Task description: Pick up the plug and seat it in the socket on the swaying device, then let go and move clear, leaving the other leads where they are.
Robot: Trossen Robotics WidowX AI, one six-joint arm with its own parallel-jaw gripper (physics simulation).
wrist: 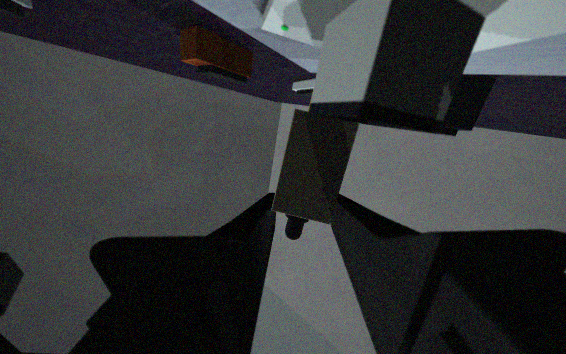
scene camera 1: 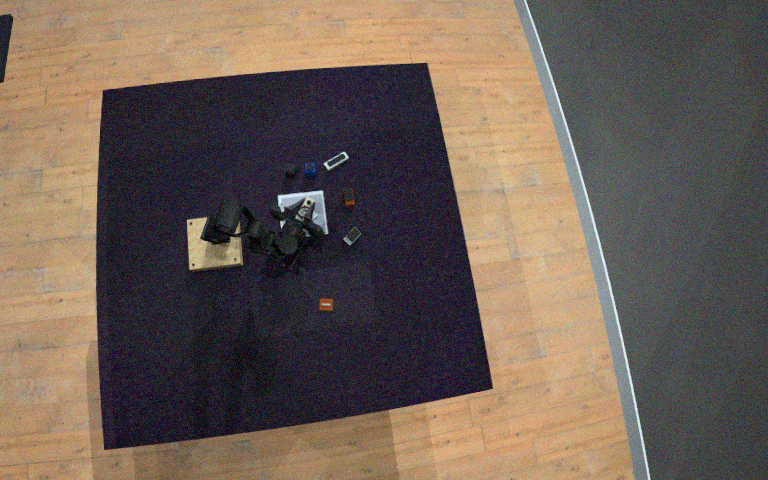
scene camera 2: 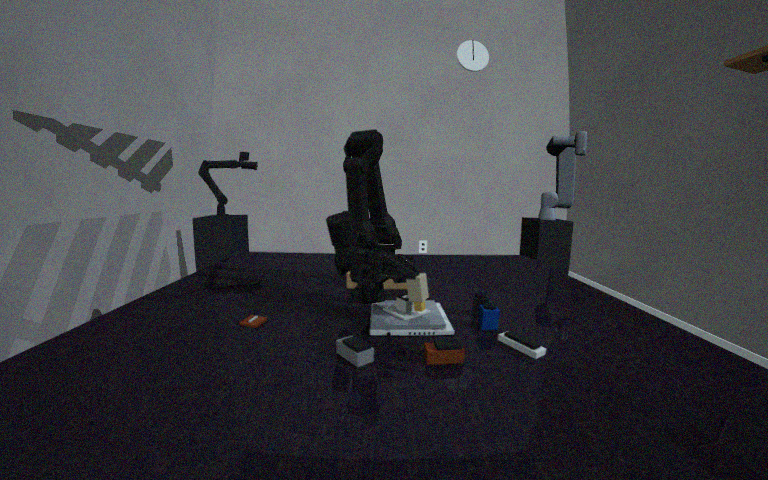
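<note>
My gripper (scene camera 1: 304, 207) (scene camera 2: 414, 276) (wrist: 301, 198) is shut on the plug, a beige block (scene camera 1: 308, 201) (scene camera 2: 417, 287) (wrist: 315, 165) with a yellow tip (scene camera 2: 419, 306). The plug is slightly tilted over the device, a white and grey slab (scene camera 1: 320, 199) (scene camera 2: 385, 324) (wrist: 525, 57). The socket, a raised grey block (scene camera 2: 403, 305) (wrist: 350, 65) on the device, stands close beside the plug's lower end. In the wrist view the socket hides the yellow tip. The tip looks beside the socket in scene camera 2, and whether they touch is unclear.
Around the device lie an orange block (scene camera 1: 348, 196) (scene camera 2: 444, 353) (wrist: 215, 52), a grey block (scene camera 1: 352, 236) (scene camera 2: 355, 350), a white bar (scene camera 1: 327, 165) (scene camera 2: 522, 344), a blue block (scene camera 1: 309, 169) (scene camera 2: 489, 318) and a black block (scene camera 1: 290, 170). A flat orange piece (scene camera 1: 326, 304) (scene camera 2: 253, 321) lies farther off.
</note>
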